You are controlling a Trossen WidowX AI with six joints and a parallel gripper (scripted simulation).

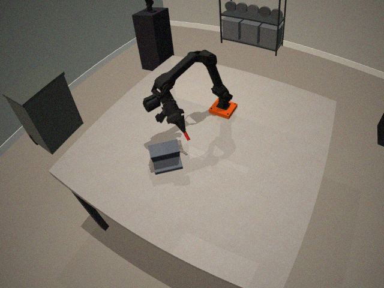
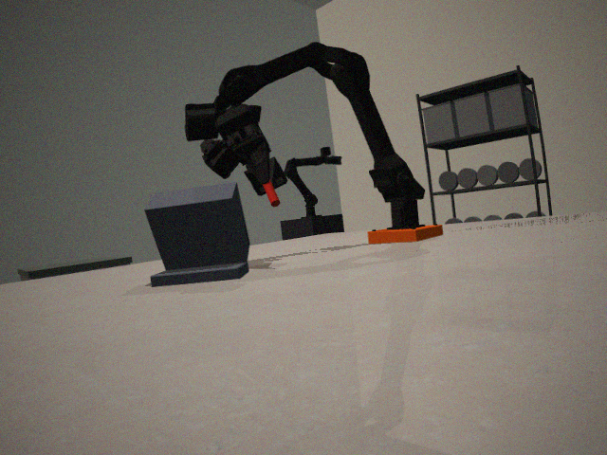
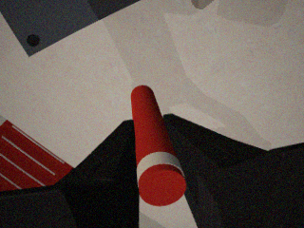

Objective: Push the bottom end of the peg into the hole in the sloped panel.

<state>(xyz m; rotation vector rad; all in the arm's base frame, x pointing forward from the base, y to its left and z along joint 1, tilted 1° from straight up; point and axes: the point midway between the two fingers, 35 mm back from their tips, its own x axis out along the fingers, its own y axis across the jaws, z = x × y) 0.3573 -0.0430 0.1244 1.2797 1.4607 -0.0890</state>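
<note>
The grey sloped panel lies 100 mm ahead of my gripper tip, 50 mm to the right of it and 50 mm below it. Also, from my gripper tip: round red peg 10 mm to the right, 10 mm above.
</note>
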